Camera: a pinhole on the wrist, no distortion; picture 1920 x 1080 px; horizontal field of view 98.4 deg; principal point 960.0 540.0 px. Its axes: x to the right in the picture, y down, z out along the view. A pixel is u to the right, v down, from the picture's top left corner.
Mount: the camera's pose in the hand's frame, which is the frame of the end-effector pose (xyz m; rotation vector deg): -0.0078 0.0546 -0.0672 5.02 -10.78 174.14
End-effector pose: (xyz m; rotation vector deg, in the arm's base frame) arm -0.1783 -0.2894 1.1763 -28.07 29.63 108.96
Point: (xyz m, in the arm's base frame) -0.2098 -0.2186 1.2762
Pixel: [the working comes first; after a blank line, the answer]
In the camera's frame: -0.0081 0.0122 0.1959

925.9 591.4
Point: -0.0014 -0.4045 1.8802
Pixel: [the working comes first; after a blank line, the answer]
In the camera's frame: 0.5567 0.0717 0.5427

1810.1 649.5
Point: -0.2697 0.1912 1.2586
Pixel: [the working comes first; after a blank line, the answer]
In the camera's frame: -0.3391 0.0414 0.4437

326.7 617.3
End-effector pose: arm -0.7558 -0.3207 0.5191 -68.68 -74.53 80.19
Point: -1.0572 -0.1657 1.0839
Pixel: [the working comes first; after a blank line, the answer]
In the camera's frame: -0.1958 0.5731 0.4202

outside the picture
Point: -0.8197 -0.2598 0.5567
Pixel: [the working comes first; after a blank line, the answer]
In the camera's frame: -0.0761 0.0758 0.1346

491.9 1006.6
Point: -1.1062 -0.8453 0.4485
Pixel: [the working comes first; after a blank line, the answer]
In the camera's frame: 0.4744 -0.0723 0.4689

1798.4 412.2
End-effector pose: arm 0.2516 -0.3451 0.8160 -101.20 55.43 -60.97
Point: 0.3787 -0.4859 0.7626
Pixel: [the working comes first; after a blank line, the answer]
In the camera's frame: -0.1501 -0.0554 0.1671

215.8 265.3
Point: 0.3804 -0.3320 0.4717
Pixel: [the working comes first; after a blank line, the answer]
In the camera's frame: 0.0935 -0.2588 0.2542

outside the picture
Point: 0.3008 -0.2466 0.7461
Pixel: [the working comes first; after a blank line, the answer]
In the camera's frame: 0.0894 0.0231 0.1572

1431.4 661.9
